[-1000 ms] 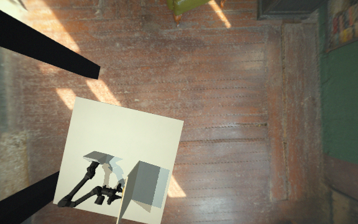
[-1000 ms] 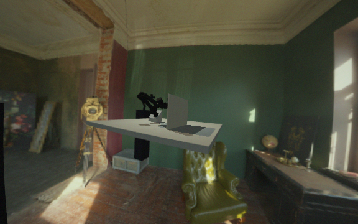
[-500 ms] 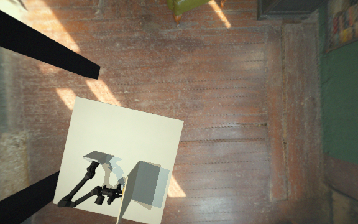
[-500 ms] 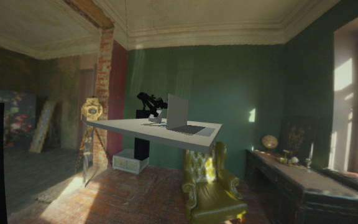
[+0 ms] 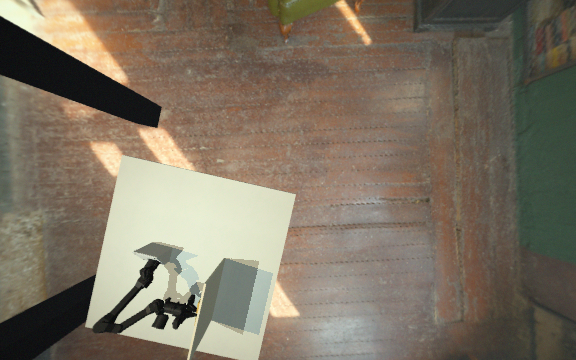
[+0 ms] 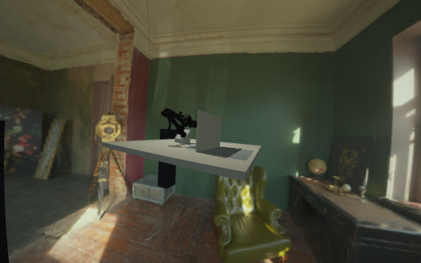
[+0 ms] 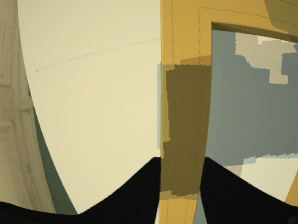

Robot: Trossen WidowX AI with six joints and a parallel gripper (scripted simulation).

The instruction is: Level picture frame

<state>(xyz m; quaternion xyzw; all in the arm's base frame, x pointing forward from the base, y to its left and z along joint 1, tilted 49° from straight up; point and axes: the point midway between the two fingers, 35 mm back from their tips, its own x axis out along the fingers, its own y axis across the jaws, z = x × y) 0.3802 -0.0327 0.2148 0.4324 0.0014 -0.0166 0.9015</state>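
My gripper tip is now 10 mm short of the yellow picture frame, 10 mm to the right of it and 50 mm above it. Also, from my gripper tip: cream wall panel 20 mm ahead, 20 mm to the left, 70 mm below.
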